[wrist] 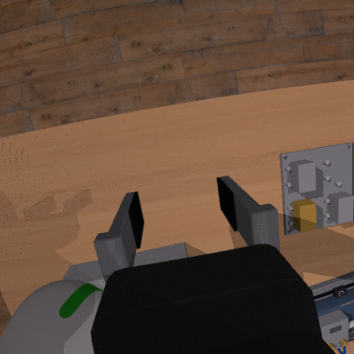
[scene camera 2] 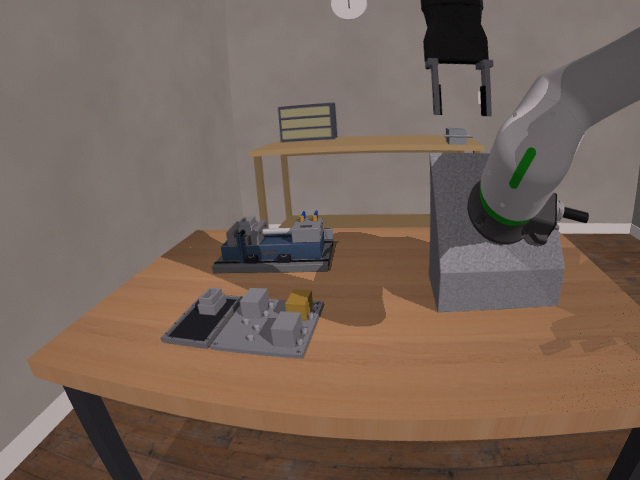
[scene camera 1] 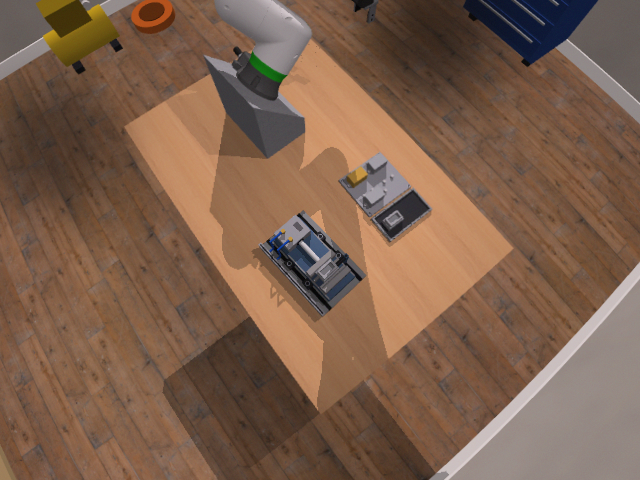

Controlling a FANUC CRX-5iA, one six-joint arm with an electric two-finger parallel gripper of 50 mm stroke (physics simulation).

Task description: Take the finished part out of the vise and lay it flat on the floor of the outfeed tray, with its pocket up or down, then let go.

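Seen in the pictures: gripper, fingertip midpoint: [wrist: 179, 199] [scene camera 2: 462, 115] [scene camera 1: 363, 15]; arm's base at its link origin: [scene camera 2: 501, 210] [scene camera 1: 256, 86].
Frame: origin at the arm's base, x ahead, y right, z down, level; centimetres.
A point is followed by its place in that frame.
Observation:
The finished part [scene camera 1: 326, 270] @(x 62.5, y 10.7, z 8.0 cm) [scene camera 2: 250, 223] @(x 60.5, y 8.2, z 7.1 cm), a small grey block, sits between the jaws of the blue and grey vise [scene camera 1: 341, 287] @(x 68.6, y 9.0, z 12.1 cm) [scene camera 2: 310, 250] @(x 44.7, y 8.3, z 13.8 cm) [wrist: 325, 307] @(x 45.9, y 8.1, z 12.8 cm). Its pocket opening faces up in scene camera 1. The outfeed tray [scene camera 1: 413, 205] @(x 56.9, y -27.7, z 17.4 cm) [scene camera 2: 199, 328] @(x 56.2, y -26.3, z 17.5 cm) has a dark floor and a low grey rim. A similar grey part [scene camera 1: 392, 219] @(x 57.8, y -17.7, z 15.3 cm) [scene camera 2: 210, 303] @(x 56.5, y -20.5, z 14.9 cm) with its pocket up is in one end of it. My gripper [scene camera 2: 461, 111] @(x 9.9, y -32.5, z -19.8 cm) [wrist: 179, 199] @(x 9.9, y -32.5, z -19.8 cm) is open and empty, high above the table and well away from the vise and the tray, with its fingers pointing down.
A grey plate with pins [scene camera 1: 398, 188] @(x 49.1, y -26.8, z 17.3 cm) [scene camera 2: 232, 341] @(x 47.3, y -28.7, z 17.3 cm) [wrist: 345, 162] @(x 49.5, y -26.7, z 17.3 cm) adjoins the tray and bears a yellow block [scene camera 1: 356, 176] @(x 39.2, y -15.2, z 13.7 cm) [scene camera 2: 298, 304] @(x 37.9, y -18.7, z 13.8 cm) [wrist: 305, 215] @(x 38.3, y -16.4, z 13.7 cm) and two grey blocks. Blue-handled valves [scene camera 1: 281, 240] @(x 47.7, y 17.6, z 8.5 cm) stand at one end of the vise. The grey robot pedestal [scene camera 1: 266, 124] @(x 15.0, y 4.1, z 0.0 cm) [scene camera 2: 496, 289] @(x 0.9, y -8.7, z 13.5 cm) stands on the table.

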